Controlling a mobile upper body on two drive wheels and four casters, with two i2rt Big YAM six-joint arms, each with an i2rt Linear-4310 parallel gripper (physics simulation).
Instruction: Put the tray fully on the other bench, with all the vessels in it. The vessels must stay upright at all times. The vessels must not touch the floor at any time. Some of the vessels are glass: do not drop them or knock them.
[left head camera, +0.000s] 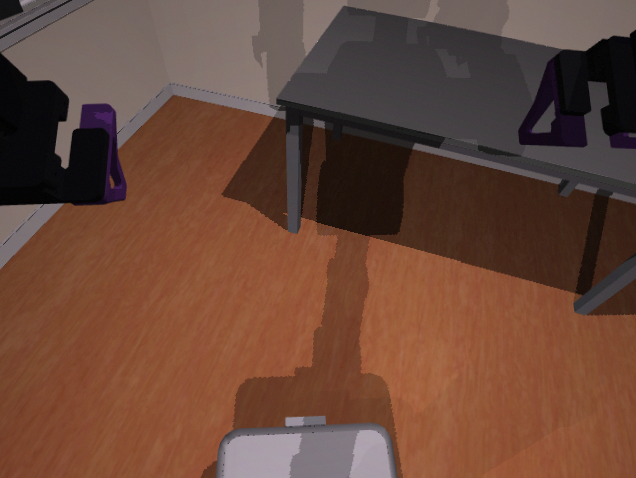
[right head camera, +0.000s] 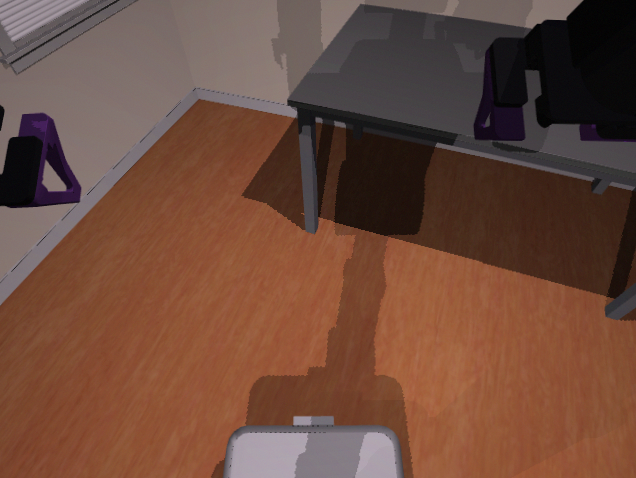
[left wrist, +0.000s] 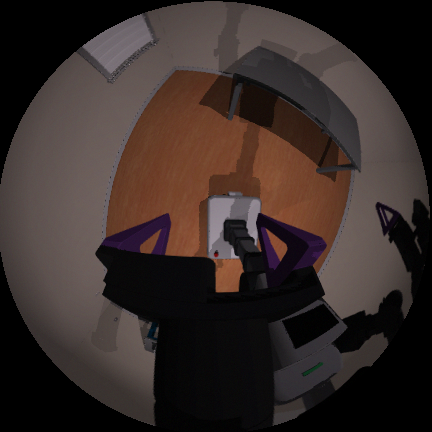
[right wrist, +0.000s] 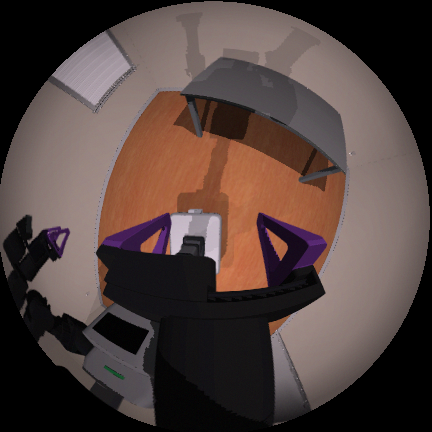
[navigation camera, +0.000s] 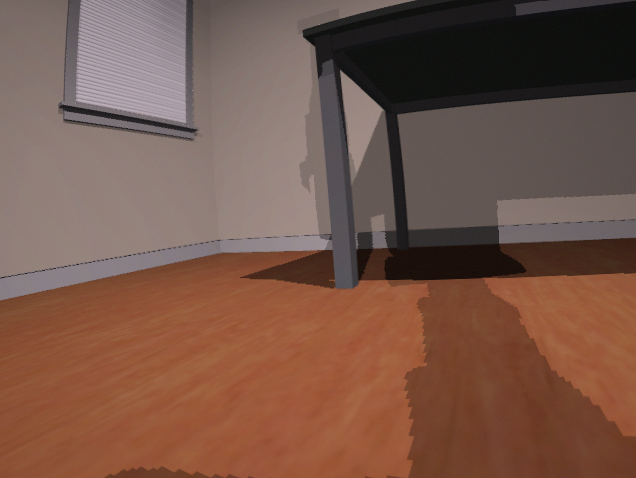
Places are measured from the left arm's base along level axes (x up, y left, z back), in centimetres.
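Pixels of known places: left gripper, fingertip midpoint: (left head camera: 64, 194) (right head camera: 26, 197) (left wrist: 213, 217) (right wrist: 64, 228); right gripper, fingertip midpoint: (left head camera: 566, 139) (right head camera: 529, 132) (left wrist: 378, 204) (right wrist: 213, 217).
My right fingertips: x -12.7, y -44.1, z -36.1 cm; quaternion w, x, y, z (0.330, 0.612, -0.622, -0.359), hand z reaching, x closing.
Behind a point stands the place of what it marks.
A grey bench (left head camera: 390, 87) {x -64.8, y -55.9, z -135.1 cm} (right head camera: 406, 92) {x -64.8, y -56.2, z -129.8 cm} (left wrist: 300, 82) {x -64.8, y -76.2, z -144.7 cm} (right wrist: 260, 87) {x -64.8, y -77.9, z -138.3 cm} stands by the far wall; its underside and legs show in the navigation view. No tray or vessels show on the visible part of its top. My left gripper (left wrist: 213, 217) {x -15.1, y -0.2, z -31.4 cm} is open with nothing between its fingers; it is up at the left edge of the head views, left of the bench and partly cut off. My right gripper (right wrist: 213, 217) {x -12.7, y -44.1, z -36.1 cm} (left head camera: 598, 141) (right head camera: 552, 136) {x -12.7, y -44.1, z -36.1 cm} is open and empty, and appears in front of the bench's right part in the head views. The tray and vessels cannot be made out in any view.
My pale base (left head camera: 267, 454) {x -115.0, y -11.0, z -24.6 cm} (right head camera: 277, 454) {x -115.0, y -12.1, z -24.0 cm} is short of the bench. A near bench leg (left head camera: 293, 179) {x -103.7, y -19.9, z -126.8 cm} (right head camera: 309, 179) {x -103.4, y -20.4, z -126.6 cm} (navigation camera: 339, 179) {x -111.1, y -20.5, z -126.6 cm} stands on the wooden floor. Walls meet in a corner left of the bench. A small blue and grey thing (left wrist: 151, 336) is partly hidden behind the left arm.
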